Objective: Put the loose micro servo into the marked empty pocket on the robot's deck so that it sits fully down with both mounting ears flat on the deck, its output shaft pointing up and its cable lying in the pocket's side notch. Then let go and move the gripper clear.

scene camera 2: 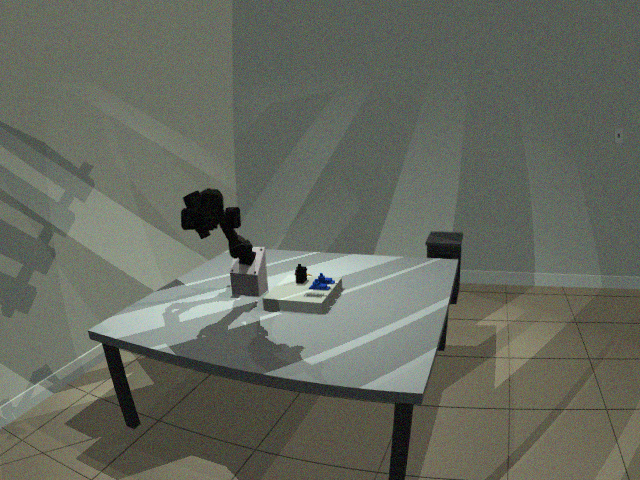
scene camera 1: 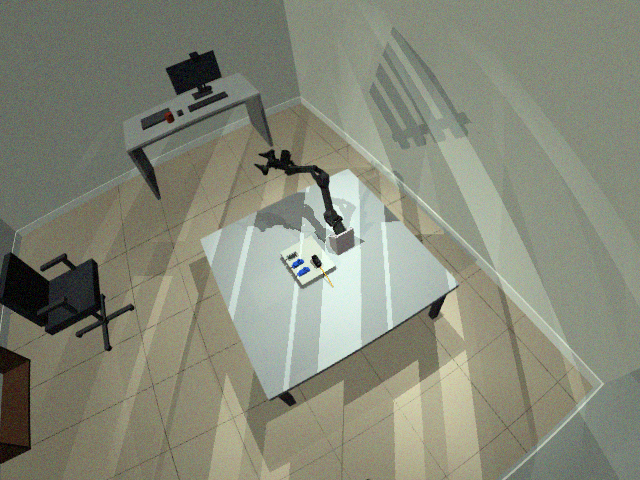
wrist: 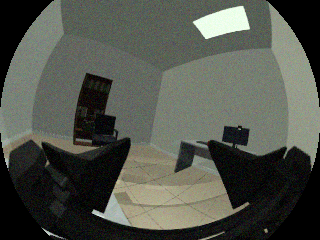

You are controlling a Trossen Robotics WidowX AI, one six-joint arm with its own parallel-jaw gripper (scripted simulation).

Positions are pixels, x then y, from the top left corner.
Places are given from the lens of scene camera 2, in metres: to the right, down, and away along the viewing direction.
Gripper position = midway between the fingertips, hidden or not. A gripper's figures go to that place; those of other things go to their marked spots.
my gripper [scene camera 2: 218, 214]: -0.28, -0.07, 1.34
white deck [scene camera 2: 286, 296]: -0.13, 0.22, 1.90
